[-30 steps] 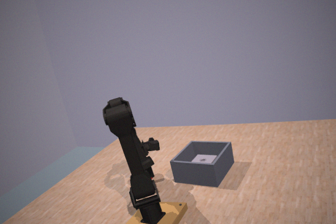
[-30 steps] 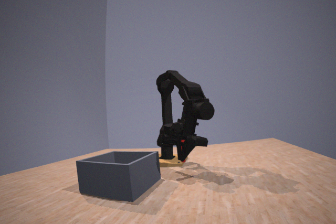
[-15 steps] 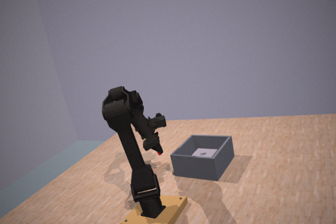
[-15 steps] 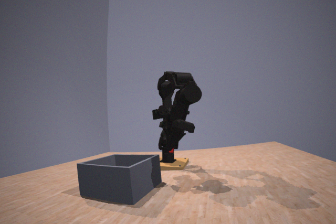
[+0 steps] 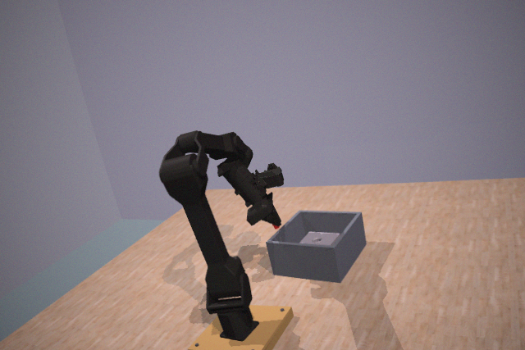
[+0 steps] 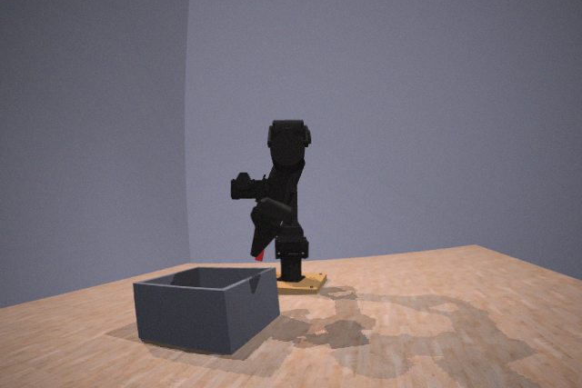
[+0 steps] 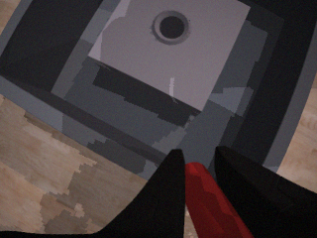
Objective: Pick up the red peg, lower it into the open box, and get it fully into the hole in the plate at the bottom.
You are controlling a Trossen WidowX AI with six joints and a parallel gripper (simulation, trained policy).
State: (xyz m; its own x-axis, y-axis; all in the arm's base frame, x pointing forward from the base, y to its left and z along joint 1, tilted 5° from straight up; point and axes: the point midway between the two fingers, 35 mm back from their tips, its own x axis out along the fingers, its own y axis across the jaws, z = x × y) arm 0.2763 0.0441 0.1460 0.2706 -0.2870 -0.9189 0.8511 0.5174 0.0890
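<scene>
My gripper tip is 50 mm short of the plate, 70 mm to the left of it and 80 mm above it. From my gripper tip the other things lie so: red peg: 10 mm behind, 20 mm to the left, 30 mm above; grey box: 50 mm ahead, 70 mm to the right, 100 mm below.
</scene>
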